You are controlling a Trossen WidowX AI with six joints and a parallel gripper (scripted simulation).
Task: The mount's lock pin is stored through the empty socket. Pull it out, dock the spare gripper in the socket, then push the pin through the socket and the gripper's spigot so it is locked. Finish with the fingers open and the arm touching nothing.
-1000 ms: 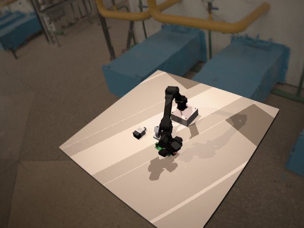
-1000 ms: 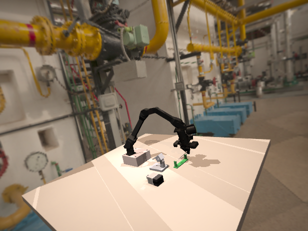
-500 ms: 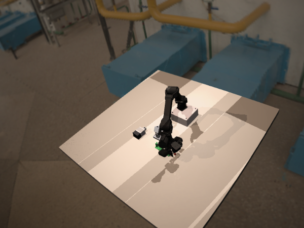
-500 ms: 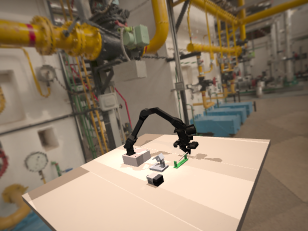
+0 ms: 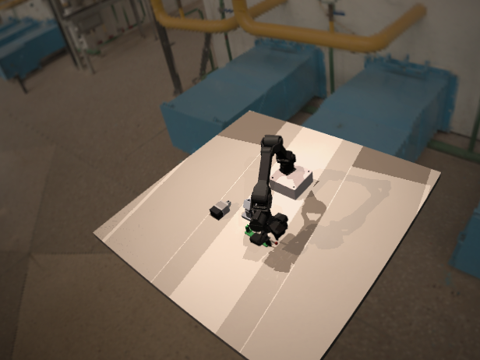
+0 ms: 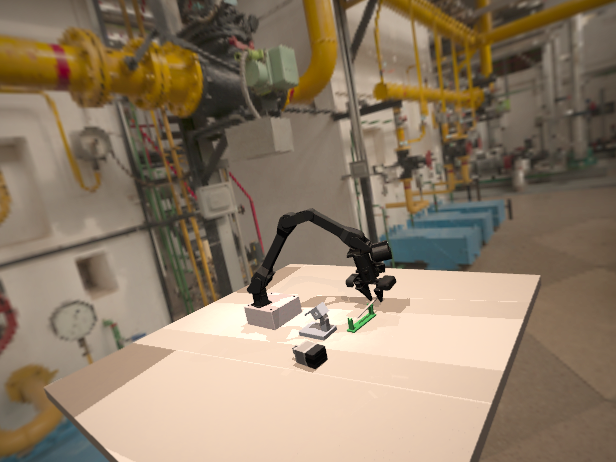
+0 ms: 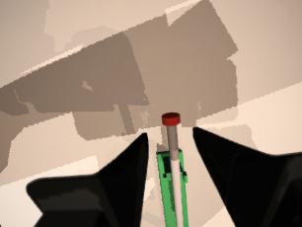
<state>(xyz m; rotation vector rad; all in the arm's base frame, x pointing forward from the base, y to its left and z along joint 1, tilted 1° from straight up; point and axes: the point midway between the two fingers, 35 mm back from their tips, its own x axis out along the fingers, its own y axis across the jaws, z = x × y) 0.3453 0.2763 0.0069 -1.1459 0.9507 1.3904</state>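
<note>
My gripper tip is 10 cm to the left of the green cradle, 1 cm short of it and 1 cm above it. Round my gripper tip: grey mount 23 cm to the right, 7 cm behind, 1 cm above; spare gripper 36 cm to the right, 3 cm ahead, 2 cm below.
</note>
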